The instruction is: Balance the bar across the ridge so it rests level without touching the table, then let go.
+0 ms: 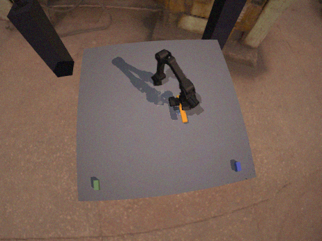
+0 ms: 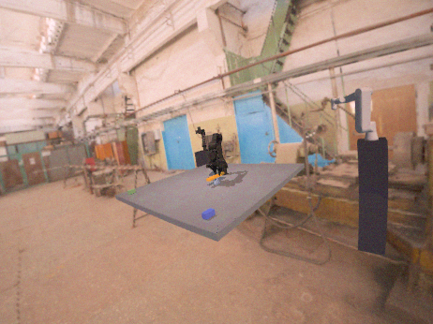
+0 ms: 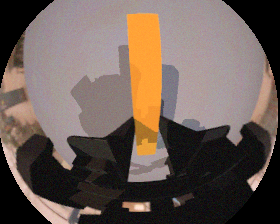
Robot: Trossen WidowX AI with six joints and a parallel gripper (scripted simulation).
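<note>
The bar lies 3 cm ahead of my gripper tip. The rest, counted from my gripper tip: green block: 64 cm to the right, 50 cm ahead, 5 cm below; then blue block: 50 cm ahead, 36 cm to the left, 5 cm below.
</note>
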